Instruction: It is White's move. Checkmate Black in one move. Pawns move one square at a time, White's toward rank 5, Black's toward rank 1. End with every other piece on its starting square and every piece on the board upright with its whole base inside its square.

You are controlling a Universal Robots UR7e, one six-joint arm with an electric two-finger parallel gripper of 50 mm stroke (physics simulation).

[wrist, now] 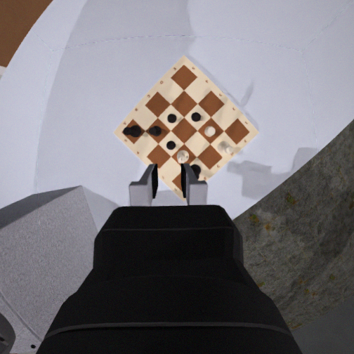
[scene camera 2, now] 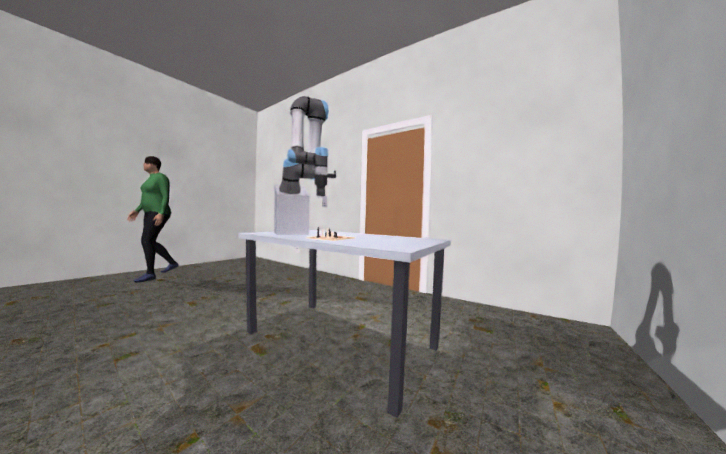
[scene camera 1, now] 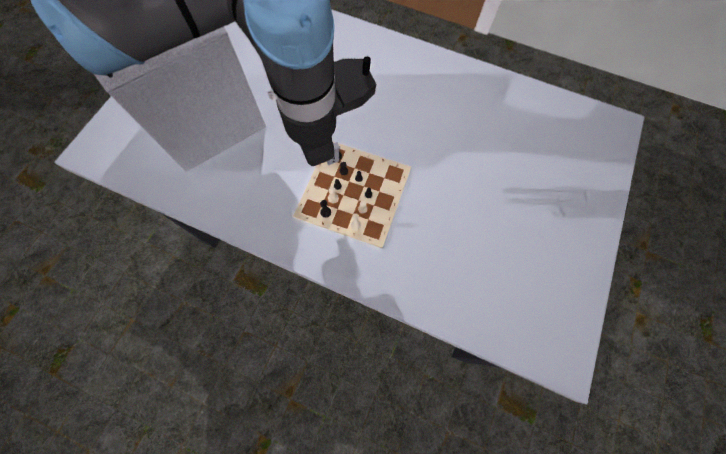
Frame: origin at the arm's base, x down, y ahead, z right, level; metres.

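Where they show: gripper, fingertip midpoint: (scene camera 2: 324, 206) (scene camera 1: 329, 154); arm's base at its link origin: (scene camera 2: 289, 190).
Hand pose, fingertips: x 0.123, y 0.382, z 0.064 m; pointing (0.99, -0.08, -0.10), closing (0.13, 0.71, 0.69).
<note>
Each offset is from my fingertips to the centre of the thing. "*": to the spot under its first point. Level surfaces: height alone.
The chessboard {* dx +0.187, dy +0.140, dz -0.118 m} (scene camera 1: 407, 173) (scene camera 2: 348, 237) (wrist: 184, 60) lies on the table. My gripper (scene camera 1: 334, 160) (scene camera 2: 324, 202) (wrist: 169, 173) is partly open and empty, well above the board. White pieces stand on b2 {dx +0.160, dy -0.004, dz +0.006 m} (scene camera 1: 333, 197) (wrist: 182, 156), d2 {dx +0.170, dy +0.071, dz +0.008 m} (scene camera 1: 363, 207) (wrist: 210, 131) and d1 {dx +0.155, dy +0.069, dz +0.051 m} (scene camera 1: 356, 223) (wrist: 227, 148). Black pieces stand on a5 (wrist: 132, 131), b4 {dx +0.170, dy -0.007, dz -0.069 m} (scene camera 1: 343, 168) (wrist: 155, 131) and b1 {dx +0.155, dy -0.007, dz +0.045 m} (scene camera 1: 324, 209) (wrist: 195, 170). Smaller black pieces stand on c4 {dx +0.171, dy +0.034, dz -0.064 m} (scene camera 1: 358, 176) (wrist: 172, 118), d3 {dx +0.171, dy +0.070, dz -0.032 m} (scene camera 1: 368, 192) (wrist: 196, 117) and b3 {dx +0.171, dy -0.006, dz -0.027 m} (scene camera 1: 337, 184) (wrist: 171, 145). The gripper mostly hides the a5 piece in the first scene view.
The robot's grey pedestal (scene camera 1: 187, 101) (scene camera 2: 291, 214) (wrist: 47, 235) stands on the white table {dx +0.193 m} (scene camera 1: 481, 240) (scene camera 2: 385, 243) beside the board. A person in a green top (scene camera 2: 155, 192) is on the floor away from the table. A brown door (scene camera 2: 395, 203) is in the wall behind.
</note>
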